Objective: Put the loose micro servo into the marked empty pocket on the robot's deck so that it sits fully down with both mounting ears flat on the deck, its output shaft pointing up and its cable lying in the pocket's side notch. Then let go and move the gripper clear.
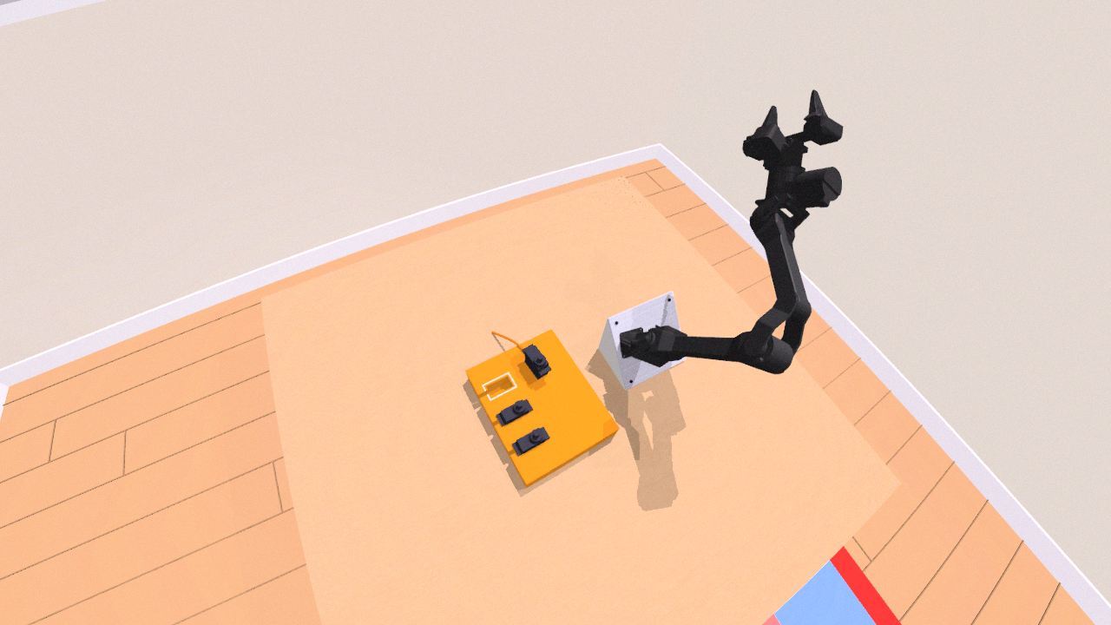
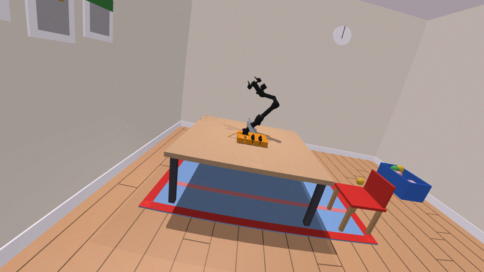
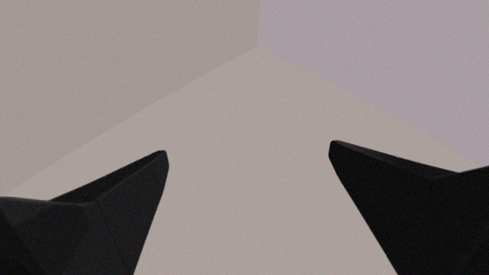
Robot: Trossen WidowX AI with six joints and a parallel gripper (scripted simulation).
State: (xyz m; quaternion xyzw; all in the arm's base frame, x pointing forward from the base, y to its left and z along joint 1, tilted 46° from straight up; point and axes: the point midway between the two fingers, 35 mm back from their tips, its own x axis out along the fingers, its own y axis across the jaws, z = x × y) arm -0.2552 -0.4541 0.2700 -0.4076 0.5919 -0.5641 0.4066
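The orange deck is 57 cm below my gripper tip, 53 cm ahead of it and 18 cm to the left of it.
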